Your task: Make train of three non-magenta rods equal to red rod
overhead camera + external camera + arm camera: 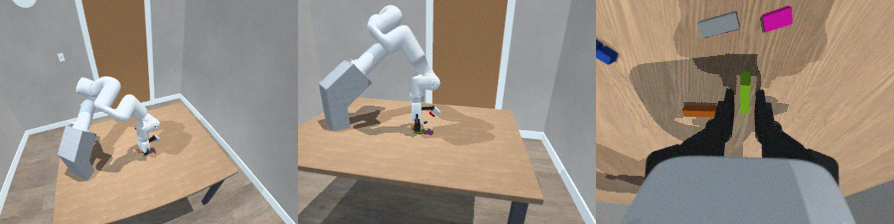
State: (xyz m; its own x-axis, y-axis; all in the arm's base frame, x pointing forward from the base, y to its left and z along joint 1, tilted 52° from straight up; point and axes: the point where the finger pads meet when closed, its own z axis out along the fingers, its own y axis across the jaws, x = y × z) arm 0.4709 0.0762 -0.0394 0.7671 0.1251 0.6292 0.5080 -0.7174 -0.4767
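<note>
Right now the lime rod is 30 mm below my hand. The rest, counted from my hand: orange rod 50 mm behind, 30 mm to the left, 30 mm below; then grey rod 40 mm ahead, 50 mm to the left, 30 mm below; then magenta rod 70 mm ahead, 20 mm to the left, 30 mm below.
</note>
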